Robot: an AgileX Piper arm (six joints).
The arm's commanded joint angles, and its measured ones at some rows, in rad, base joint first. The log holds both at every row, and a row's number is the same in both.
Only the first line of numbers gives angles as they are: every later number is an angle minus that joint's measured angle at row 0.
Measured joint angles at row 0:
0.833, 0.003, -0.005, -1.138, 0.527, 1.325
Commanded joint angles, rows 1 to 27:
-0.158, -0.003, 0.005, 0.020, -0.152, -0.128
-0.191, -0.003, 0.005, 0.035, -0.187, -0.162
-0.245, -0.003, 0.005, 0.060, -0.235, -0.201
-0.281, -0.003, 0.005, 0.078, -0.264, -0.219
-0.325, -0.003, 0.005, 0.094, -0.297, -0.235
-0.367, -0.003, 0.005, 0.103, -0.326, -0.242
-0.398, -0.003, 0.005, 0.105, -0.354, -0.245
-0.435, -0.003, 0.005, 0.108, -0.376, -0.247
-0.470, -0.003, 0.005, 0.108, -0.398, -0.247
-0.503, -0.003, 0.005, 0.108, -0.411, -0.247
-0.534, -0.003, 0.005, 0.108, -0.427, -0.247
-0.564, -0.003, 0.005, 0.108, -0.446, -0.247
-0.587, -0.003, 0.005, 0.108, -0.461, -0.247
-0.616, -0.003, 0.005, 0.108, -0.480, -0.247
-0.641, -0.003, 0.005, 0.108, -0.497, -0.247
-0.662, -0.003, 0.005, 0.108, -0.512, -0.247
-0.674, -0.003, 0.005, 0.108, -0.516, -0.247
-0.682, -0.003, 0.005, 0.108, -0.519, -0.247
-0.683, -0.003, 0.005, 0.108, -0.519, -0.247
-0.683, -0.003, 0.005, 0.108, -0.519, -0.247
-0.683, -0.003, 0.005, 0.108, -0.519, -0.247
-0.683, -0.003, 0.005, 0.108, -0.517, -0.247
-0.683, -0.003, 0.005, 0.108, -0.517, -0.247
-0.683, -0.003, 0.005, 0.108, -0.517, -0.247
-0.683, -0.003, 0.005, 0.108, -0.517, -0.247
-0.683, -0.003, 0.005, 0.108, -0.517, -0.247
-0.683, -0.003, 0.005, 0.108, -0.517, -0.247
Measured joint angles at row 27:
-0.676, 0.002, 0.001, 0.109, -0.507, -0.234
